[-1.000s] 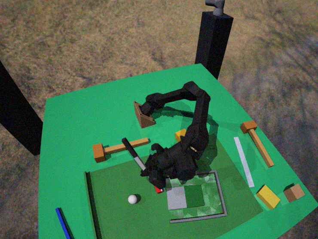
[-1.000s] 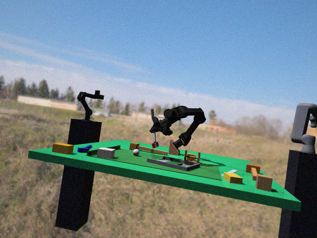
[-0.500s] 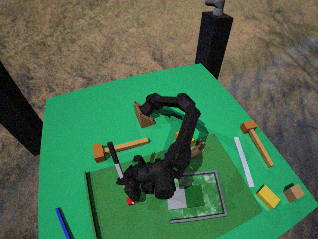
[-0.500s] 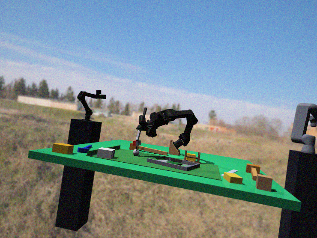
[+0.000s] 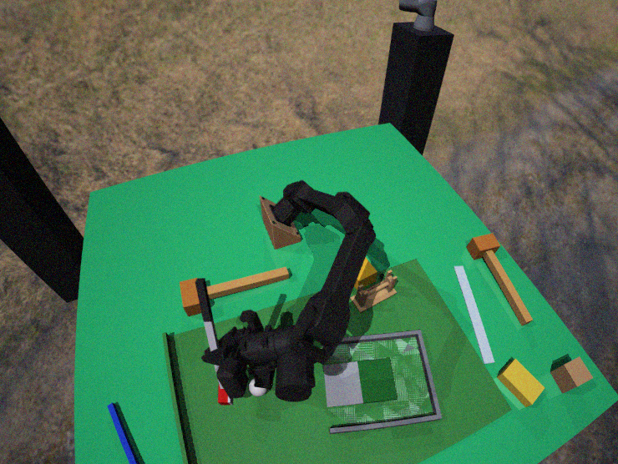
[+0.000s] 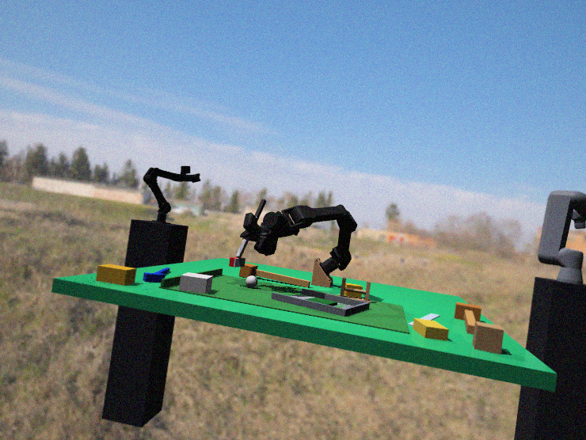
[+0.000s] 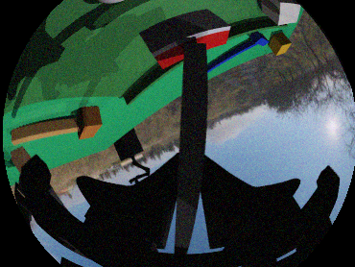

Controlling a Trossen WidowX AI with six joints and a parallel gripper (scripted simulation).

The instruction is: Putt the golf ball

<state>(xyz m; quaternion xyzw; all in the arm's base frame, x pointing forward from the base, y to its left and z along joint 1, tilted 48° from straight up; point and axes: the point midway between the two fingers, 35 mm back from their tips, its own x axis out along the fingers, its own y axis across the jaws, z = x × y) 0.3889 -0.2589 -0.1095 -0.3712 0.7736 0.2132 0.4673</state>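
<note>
The white golf ball is 15 cm below my gripper tip, 7 cm to the left of it and 5 cm ahead of it. From my gripper tip the other things lie so: putting mat (24 cm to the left, 17 cm below, 10 cm ahead); then blue bar (24 cm to the right, 16 cm below, 12 cm ahead); then white bar (67 cm to the left, 17 cm below, 9 cm ahead).
</note>
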